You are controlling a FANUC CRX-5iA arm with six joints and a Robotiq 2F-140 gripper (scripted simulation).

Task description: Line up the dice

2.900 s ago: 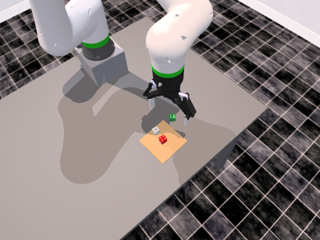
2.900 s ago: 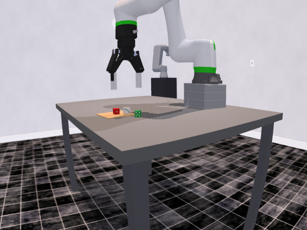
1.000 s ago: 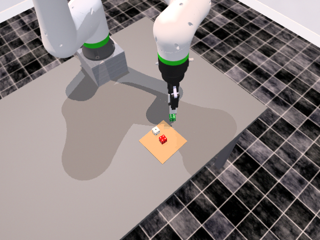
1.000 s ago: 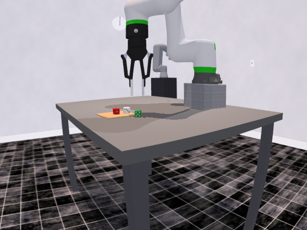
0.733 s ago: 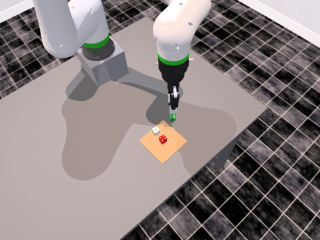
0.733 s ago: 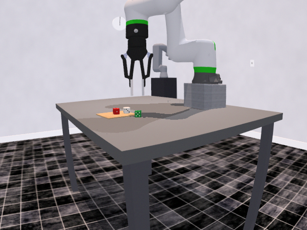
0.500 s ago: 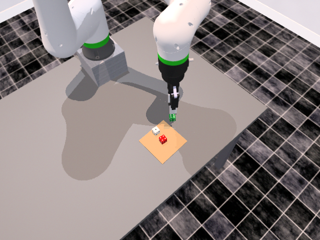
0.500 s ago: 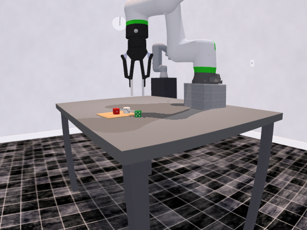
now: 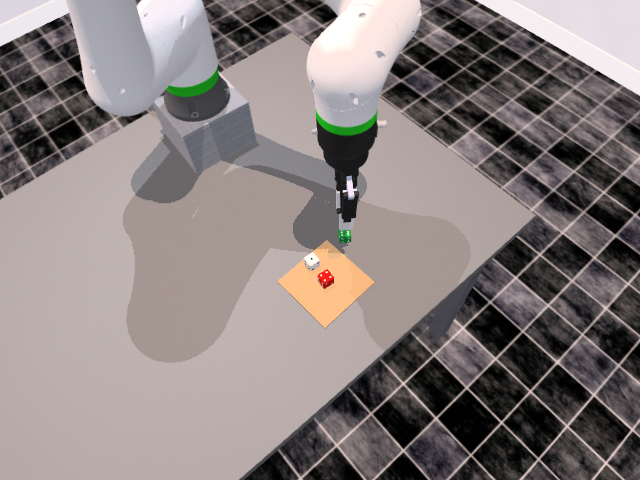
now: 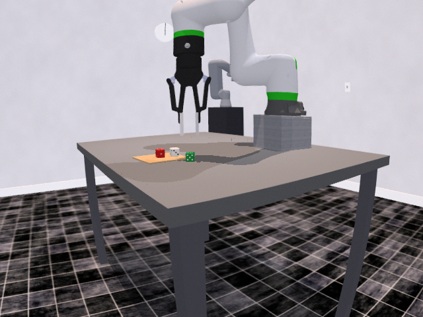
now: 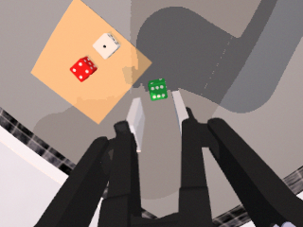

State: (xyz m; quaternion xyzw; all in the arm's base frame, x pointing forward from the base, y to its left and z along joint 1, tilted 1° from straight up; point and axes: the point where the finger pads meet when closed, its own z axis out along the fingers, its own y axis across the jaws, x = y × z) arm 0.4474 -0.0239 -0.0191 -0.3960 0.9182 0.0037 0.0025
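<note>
My hand is 10 cm above the green die. Also, from my hand: red die (11 cm to the right, 9 cm below, 4 cm ahead); then white die (9 cm to the right, 9 cm below, 1 cm behind); then mat (11 cm to the right, 11 cm below, 4 cm ahead).
</note>
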